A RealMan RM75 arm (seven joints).
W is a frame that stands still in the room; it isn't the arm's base.
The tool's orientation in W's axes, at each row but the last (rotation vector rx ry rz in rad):
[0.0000 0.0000 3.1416]
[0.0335 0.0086 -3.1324]
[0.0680 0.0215 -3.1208]
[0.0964 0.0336 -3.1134]
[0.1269 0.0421 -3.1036]
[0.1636 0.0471 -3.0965]
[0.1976 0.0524 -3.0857]
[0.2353 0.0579 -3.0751]
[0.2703 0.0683 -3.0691]
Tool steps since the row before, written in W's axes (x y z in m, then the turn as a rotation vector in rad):
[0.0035 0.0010 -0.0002 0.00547 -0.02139 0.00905]
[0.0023 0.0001 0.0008 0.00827 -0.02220 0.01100]
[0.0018 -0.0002 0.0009 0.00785 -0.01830 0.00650]
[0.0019 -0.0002 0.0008 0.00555 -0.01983 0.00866]
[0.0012 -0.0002 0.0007 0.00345 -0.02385 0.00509]
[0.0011 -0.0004 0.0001 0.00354 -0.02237 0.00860]
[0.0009 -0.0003 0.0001 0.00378 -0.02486 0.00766]
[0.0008 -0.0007 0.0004 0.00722 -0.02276 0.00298]
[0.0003 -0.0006 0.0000 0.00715 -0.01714 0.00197]
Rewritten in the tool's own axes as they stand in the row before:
[-0.0035 -0.0010 -0.0002 -0.00547 0.02139 0.00905]
[-0.0023 -0.0001 0.0008 -0.00830 0.02221 0.01094]
[-0.0018 0.0002 0.0008 -0.00776 0.01837 0.00641]
[-0.0019 0.0002 0.0007 -0.00556 0.01979 0.00874]
[-0.0012 0.0002 0.0006 -0.00304 0.02382 0.00547]
[-0.0011 0.0004 0.0000 -0.00356 0.02225 0.00890]
[-0.0009 0.0003 0.0000 -0.00356 0.02477 0.00803]
[-0.0008 0.0007 0.0003 -0.00635 0.02304 0.00280]
[-0.0003 0.0006 0.0000 -0.00642 0.01747 0.00155]

